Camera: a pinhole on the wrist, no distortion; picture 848 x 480 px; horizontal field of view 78.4 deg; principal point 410.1 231.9 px. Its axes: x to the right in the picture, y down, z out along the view. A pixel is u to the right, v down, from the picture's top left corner.
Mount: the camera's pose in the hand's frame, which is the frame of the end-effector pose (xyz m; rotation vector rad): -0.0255 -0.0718 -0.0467 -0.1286 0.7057 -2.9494
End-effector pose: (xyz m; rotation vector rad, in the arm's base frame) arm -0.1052 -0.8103 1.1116 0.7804 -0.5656 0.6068
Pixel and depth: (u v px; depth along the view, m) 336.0 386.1 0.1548
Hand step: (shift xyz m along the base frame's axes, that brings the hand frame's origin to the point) 0.1171 -0.1490 -0.0326
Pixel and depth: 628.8 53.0 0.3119
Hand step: -0.0693 -0.3342 0.0186
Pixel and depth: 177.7 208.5 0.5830
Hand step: 0.2792 -0.4352 0.3379
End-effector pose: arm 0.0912 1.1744 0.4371 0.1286 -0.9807 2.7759
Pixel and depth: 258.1 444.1 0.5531
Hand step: -0.0968 0.2031 0.5951
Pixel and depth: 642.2 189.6 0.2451
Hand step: 0.1474 0.0005 0.2372
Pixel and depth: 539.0 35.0 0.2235
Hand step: 0.0873 -0.0530 0.2044
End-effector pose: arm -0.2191 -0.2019 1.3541 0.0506 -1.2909 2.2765
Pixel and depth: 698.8 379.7 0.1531
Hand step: 0.1473 -0.0198 0.1651
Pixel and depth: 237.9 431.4 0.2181
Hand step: 0.0176 0.0435 0.2638
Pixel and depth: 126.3 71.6 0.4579
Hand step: -0.2582 -0.1744 0.3909
